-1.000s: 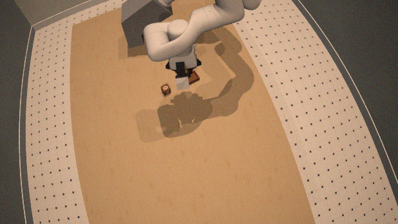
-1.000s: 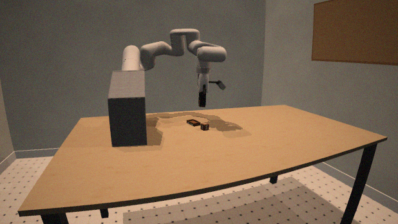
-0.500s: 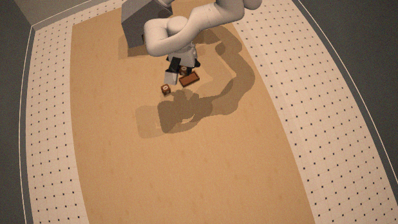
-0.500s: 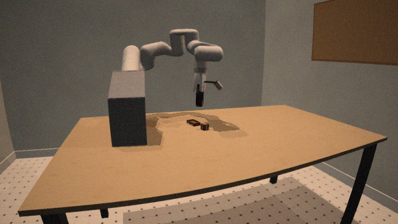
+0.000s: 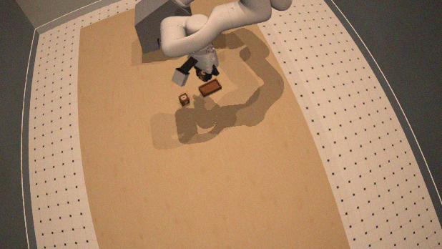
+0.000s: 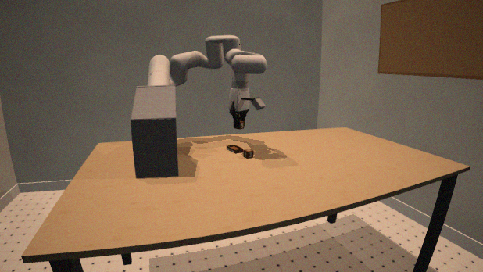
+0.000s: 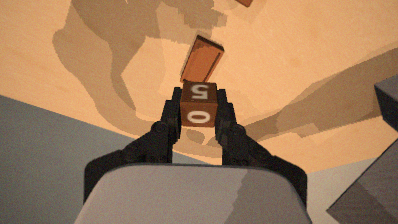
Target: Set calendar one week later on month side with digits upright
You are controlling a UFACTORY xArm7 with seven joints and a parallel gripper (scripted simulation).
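My gripper is now 1 cm past the brown tray, 2 cm to the right of it and 13 cm above it.
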